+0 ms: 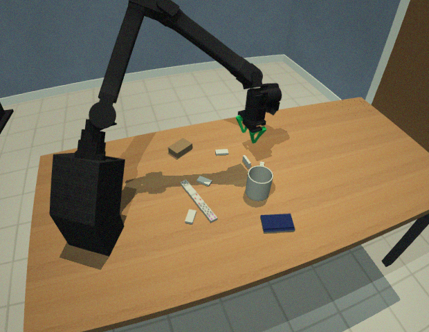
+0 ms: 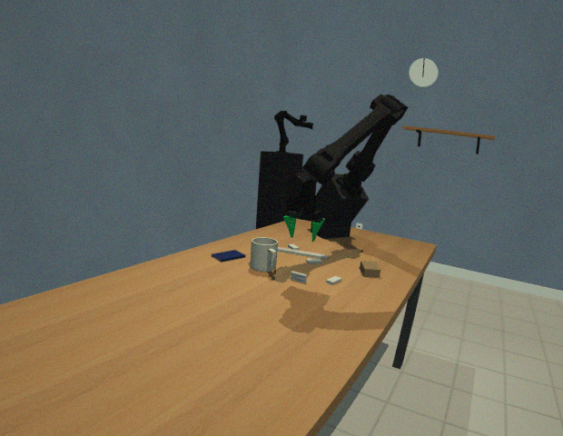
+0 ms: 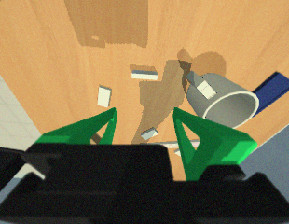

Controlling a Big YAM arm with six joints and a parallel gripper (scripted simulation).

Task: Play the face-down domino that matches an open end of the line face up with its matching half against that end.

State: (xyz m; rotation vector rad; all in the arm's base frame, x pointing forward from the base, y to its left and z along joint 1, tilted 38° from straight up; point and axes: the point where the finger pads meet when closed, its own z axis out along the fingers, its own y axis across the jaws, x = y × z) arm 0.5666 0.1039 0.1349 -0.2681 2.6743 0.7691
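Now: hand 80 mm past the grey tile, 90 mm to the right of it and 150 mm above it. From my hand the other things lie so: brown block: 260 mm behind, 130 mm to the left, 140 mm below.
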